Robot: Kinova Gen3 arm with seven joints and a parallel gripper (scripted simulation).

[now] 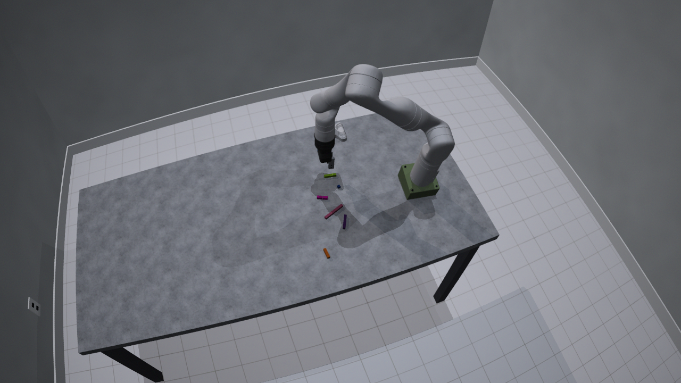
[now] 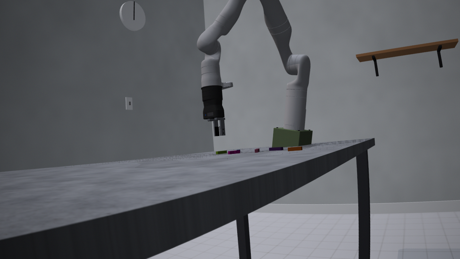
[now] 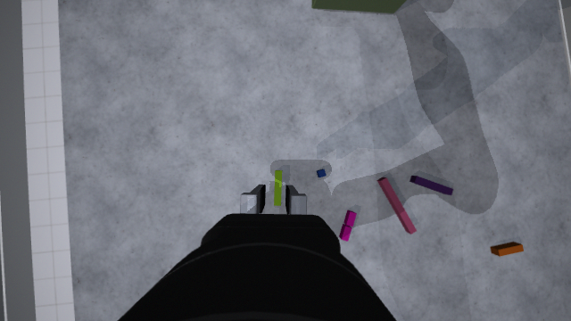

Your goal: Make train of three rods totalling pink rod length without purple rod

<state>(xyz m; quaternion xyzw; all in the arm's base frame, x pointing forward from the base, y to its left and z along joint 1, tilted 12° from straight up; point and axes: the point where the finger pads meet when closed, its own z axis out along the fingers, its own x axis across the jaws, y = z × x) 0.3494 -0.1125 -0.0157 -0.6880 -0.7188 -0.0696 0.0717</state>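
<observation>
Now: hand 8 cm above the lime rod. Round my hand: pink rod: 18 cm to the left, 8 cm below, 1 cm ahead; then purple rod: 23 cm to the left, 8 cm below, 2 cm behind; then small blue rod: 8 cm below, 6 cm to the left, 3 cm behind.
</observation>
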